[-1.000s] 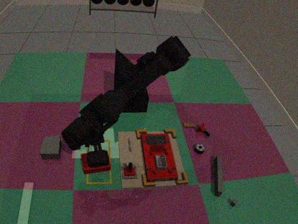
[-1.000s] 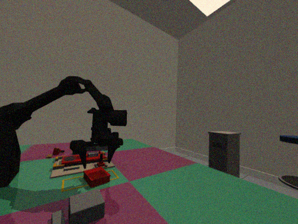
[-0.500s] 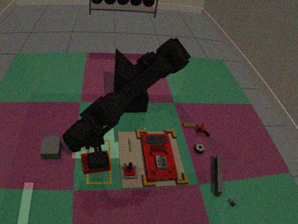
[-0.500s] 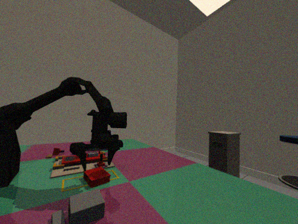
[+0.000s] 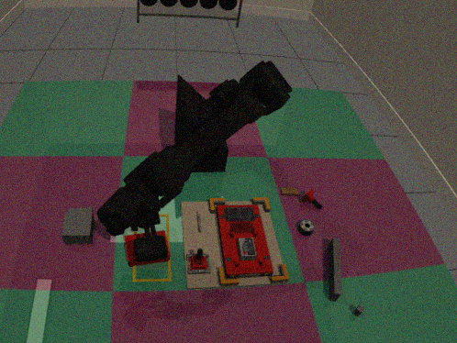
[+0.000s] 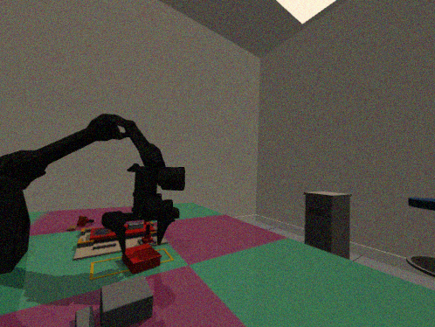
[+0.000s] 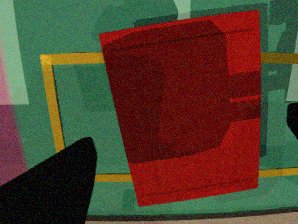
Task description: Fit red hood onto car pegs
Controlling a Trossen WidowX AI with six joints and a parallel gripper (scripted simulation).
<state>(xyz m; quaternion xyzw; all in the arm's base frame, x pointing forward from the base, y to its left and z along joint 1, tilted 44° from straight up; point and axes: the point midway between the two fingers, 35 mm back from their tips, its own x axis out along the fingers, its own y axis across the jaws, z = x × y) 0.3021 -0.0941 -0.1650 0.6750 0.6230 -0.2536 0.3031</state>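
Right now my gripper tip is 20 mm above the red hood. The rest, counted from my gripper tip: wheel 400 mm to the left, 30 mm below; then grey engine block 50 mm ahead, 230 mm to the left, 10 mm below; then tan jig 10 mm ahead, 220 mm to the left, 20 mm below.
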